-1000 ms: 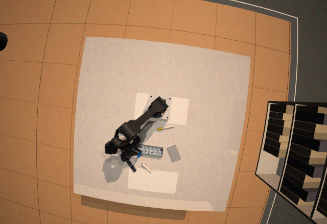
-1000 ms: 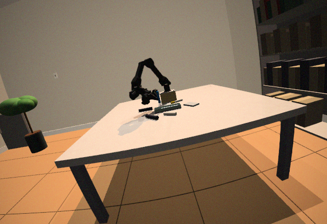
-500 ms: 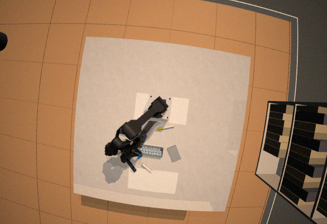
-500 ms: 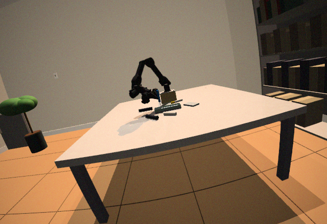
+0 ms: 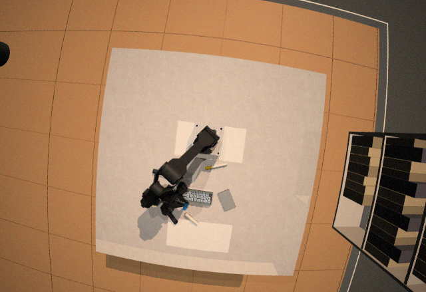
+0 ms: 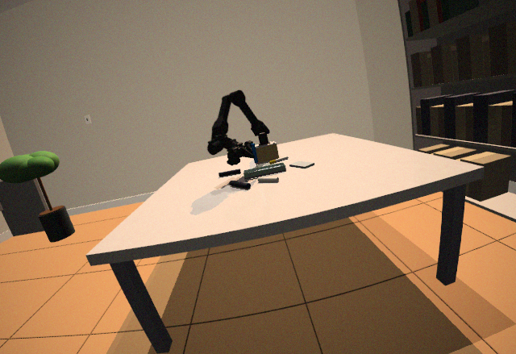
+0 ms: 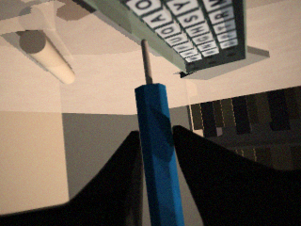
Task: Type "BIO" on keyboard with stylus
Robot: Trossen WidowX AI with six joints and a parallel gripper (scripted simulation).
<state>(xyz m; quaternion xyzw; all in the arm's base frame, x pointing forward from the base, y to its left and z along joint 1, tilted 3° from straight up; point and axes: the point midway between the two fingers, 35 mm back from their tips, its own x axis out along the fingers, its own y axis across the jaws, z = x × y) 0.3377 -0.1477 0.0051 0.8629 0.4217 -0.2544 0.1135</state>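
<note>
Right now the pale cylinder is 13 cm ahead of my gripper tip, 8 cm below it and 2 cm to the left of it. From my gripper tip the other things lie so: blue stylus 1 cm below; then grey pad 22 cm to the left, 9 cm below, 1 cm ahead; then stylus tip 5 cm below.
</note>
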